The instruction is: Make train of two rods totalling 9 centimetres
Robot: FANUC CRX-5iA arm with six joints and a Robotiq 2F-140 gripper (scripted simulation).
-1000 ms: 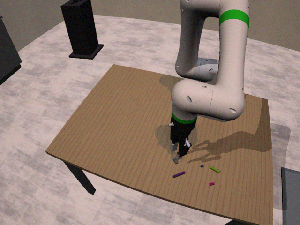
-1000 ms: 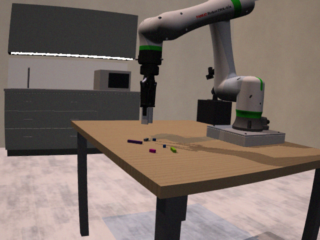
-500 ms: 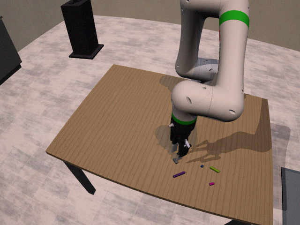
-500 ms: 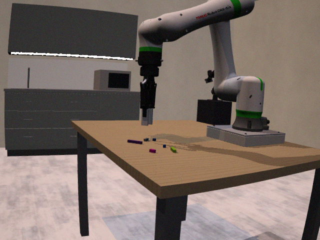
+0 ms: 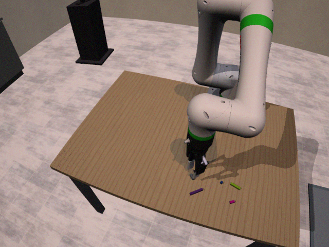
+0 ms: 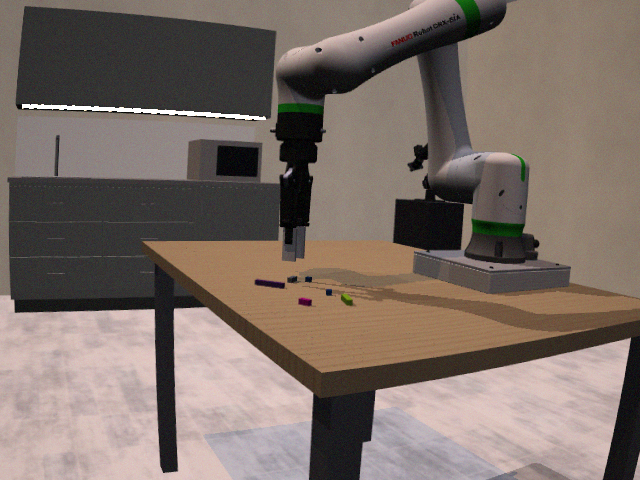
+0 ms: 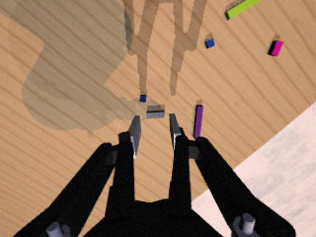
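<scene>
Right now my hand is 70 mm above the grey rod. From my hand the other things lie so: purple rod 70 mm below, 70 mm ahead, 30 mm to the left; magenta rod 190 mm to the left, 90 mm ahead, 70 mm below; lime rod 200 mm to the left, 70 mm below, 10 mm ahead.
</scene>
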